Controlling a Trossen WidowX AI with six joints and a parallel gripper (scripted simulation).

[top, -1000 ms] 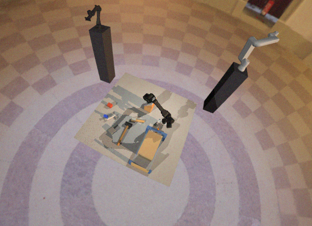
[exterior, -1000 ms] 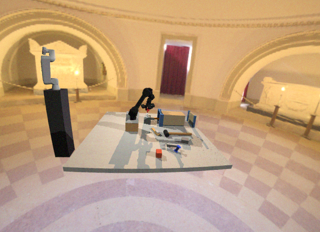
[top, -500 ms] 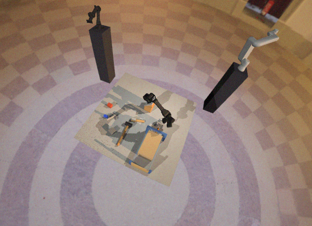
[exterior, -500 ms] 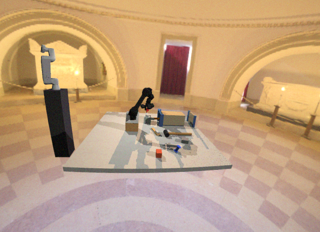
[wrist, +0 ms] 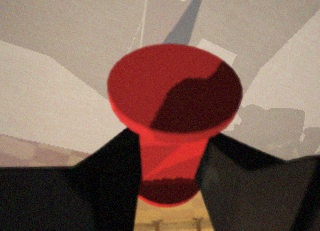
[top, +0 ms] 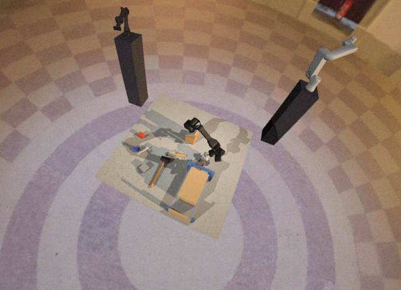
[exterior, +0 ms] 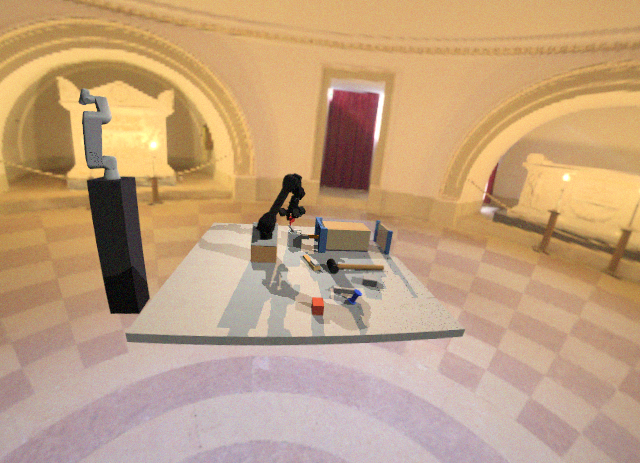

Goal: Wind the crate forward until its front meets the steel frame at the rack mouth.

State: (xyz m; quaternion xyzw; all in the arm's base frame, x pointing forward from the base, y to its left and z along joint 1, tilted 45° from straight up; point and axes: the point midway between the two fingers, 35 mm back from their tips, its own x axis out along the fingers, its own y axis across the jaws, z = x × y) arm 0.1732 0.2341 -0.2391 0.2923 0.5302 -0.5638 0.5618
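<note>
Now: gripper tip 10 mm short of the red-knobbed handle, 50 mm to the left of it and 30 mm above it. The rest, counted from my gripper tip: winch 10 mm ahead, 120 mm to the right, 100 mm below; then red knob 10 mm ahead, 20 mm to the right; then frame 190 mm ahead, 120 mm to the right, 30 mm below.
</note>
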